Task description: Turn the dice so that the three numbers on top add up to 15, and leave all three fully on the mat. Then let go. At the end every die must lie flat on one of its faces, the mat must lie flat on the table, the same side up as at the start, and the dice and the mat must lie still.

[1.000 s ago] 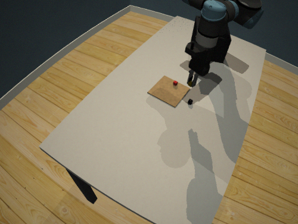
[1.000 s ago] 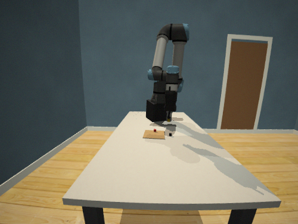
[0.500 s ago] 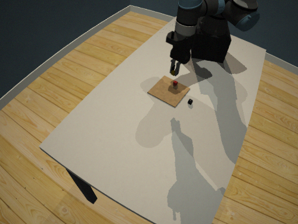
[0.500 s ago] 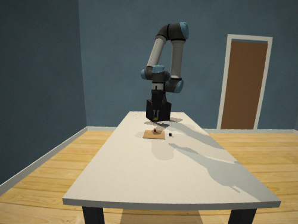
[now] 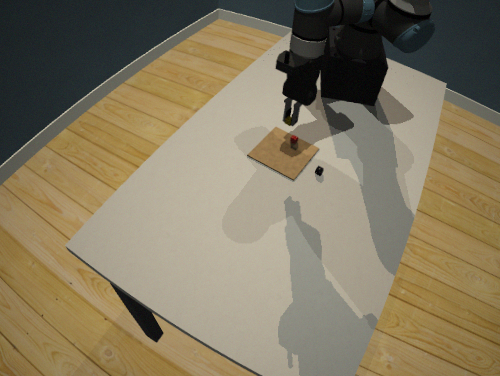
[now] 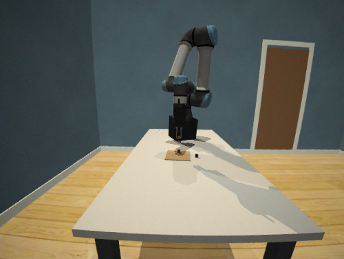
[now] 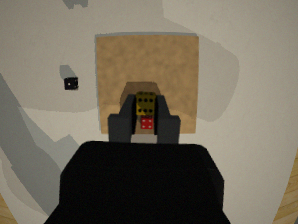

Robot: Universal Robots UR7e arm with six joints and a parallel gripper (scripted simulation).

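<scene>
Right now the brown mat is 120 mm below my hand. From my hand the other things lie so: black die 120 mm below, 110 mm to the left, 20 mm ahead; yellow die 10 mm below; red die 110 mm below, 50 mm behind.
</scene>
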